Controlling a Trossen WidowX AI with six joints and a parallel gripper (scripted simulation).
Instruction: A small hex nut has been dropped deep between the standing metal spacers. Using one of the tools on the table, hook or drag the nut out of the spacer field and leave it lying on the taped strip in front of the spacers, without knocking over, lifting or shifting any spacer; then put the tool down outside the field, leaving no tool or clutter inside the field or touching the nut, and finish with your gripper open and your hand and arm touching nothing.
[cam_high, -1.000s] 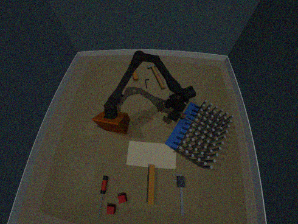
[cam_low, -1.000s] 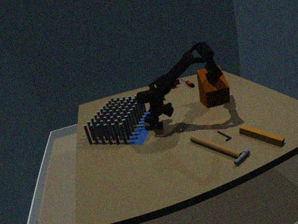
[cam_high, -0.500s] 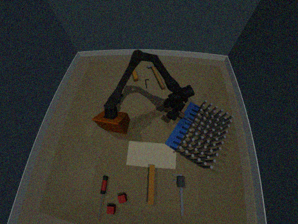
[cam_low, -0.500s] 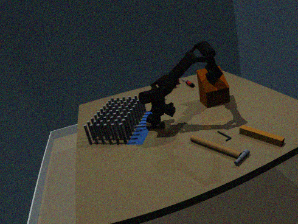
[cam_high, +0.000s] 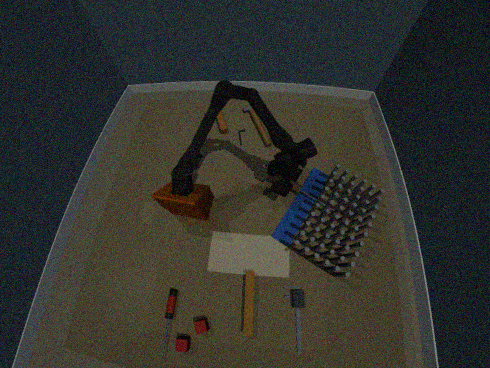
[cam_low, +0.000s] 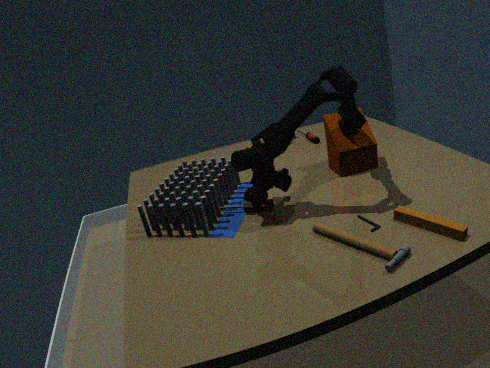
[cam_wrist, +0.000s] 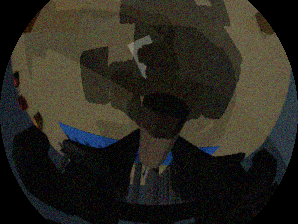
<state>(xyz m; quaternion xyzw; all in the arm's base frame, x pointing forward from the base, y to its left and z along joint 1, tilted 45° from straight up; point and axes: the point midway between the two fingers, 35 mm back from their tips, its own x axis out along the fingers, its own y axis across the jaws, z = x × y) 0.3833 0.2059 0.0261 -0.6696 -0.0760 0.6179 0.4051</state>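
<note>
Right now the blue taped strip is 60 mm ahead of my gripper tip, 70 mm to the right of it and 10 mm below it. Round my gripper tip: hook tool 90 mm ahead, 40 mm to the right; hex key 270 mm behind, 250 mm to the left, 10 mm below.
</note>
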